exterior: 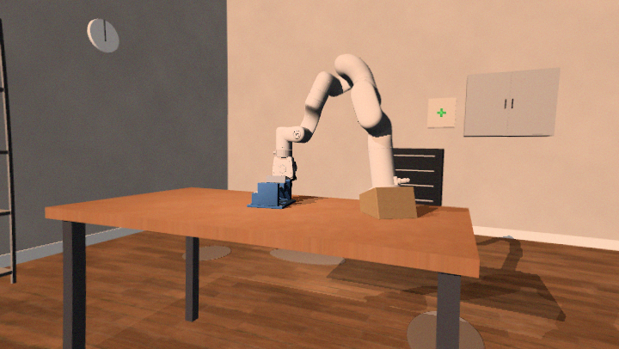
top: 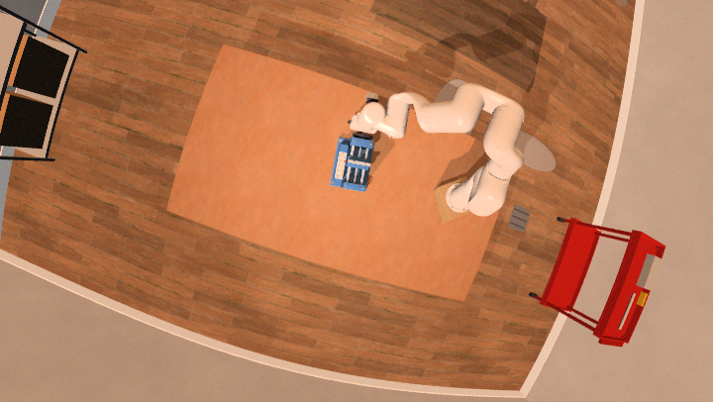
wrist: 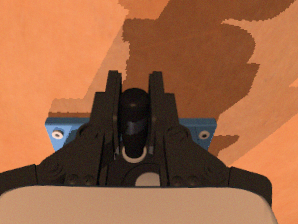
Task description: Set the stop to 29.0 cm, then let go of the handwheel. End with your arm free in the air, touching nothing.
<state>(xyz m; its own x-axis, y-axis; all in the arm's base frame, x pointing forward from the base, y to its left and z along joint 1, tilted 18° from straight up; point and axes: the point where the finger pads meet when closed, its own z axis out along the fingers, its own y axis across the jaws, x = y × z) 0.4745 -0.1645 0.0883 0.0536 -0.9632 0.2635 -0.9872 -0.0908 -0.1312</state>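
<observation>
Right now my hand is 20 mm to the right of the black handwheel and 10 mm below it. From my hand the other things lie so: stop block: 10 mm behind, 150 mm to the left, 40 mm above; then black crank handle: 10 mm to the left.
</observation>
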